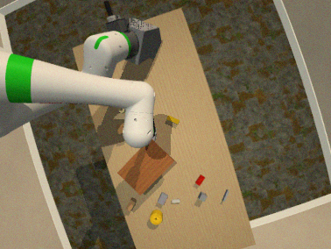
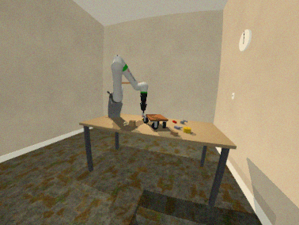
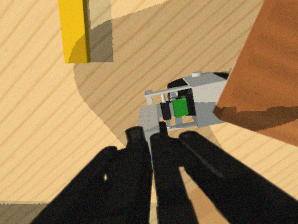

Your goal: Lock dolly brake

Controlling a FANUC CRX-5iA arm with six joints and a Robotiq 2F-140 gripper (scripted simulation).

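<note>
My hand is 1 cm short of the brake pedal, 1 cm to the left of it and 5 cm above it. From my hand the other things lie so: yellow block: 3 cm behind, 13 cm to the left, 12 cm below; tan block: 4 cm behind, 21 cm to the right, 10 cm below; red block: 41 cm ahead, 22 cm to the left, 12 cm below.
</note>
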